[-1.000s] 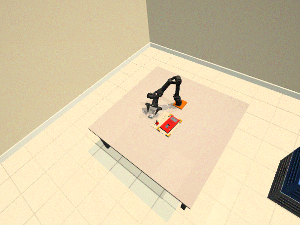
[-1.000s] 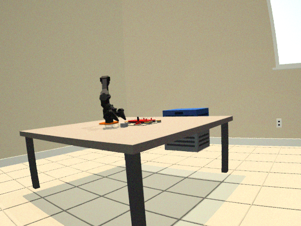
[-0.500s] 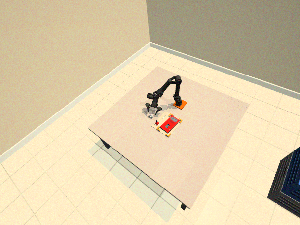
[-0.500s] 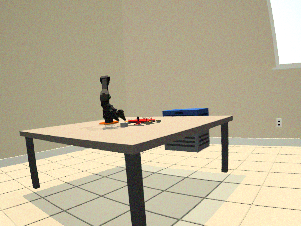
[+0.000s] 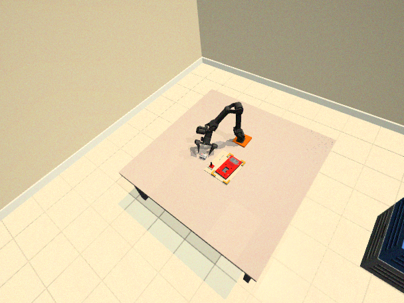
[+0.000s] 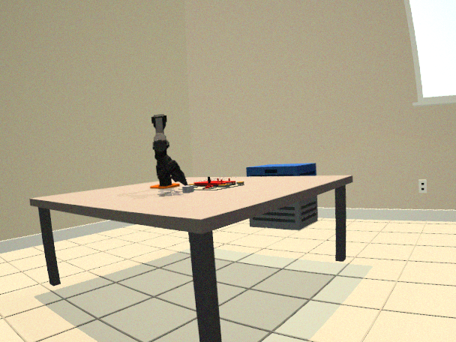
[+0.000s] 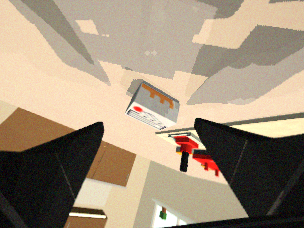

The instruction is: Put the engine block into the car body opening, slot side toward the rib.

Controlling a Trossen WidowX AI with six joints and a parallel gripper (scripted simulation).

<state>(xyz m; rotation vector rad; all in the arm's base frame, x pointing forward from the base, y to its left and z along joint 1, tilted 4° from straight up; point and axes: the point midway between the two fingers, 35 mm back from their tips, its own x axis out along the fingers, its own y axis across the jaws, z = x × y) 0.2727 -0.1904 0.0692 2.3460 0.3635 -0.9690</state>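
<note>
Right now my gripper tip is 30 mm above the engine block and 20 mm short of it.
</note>
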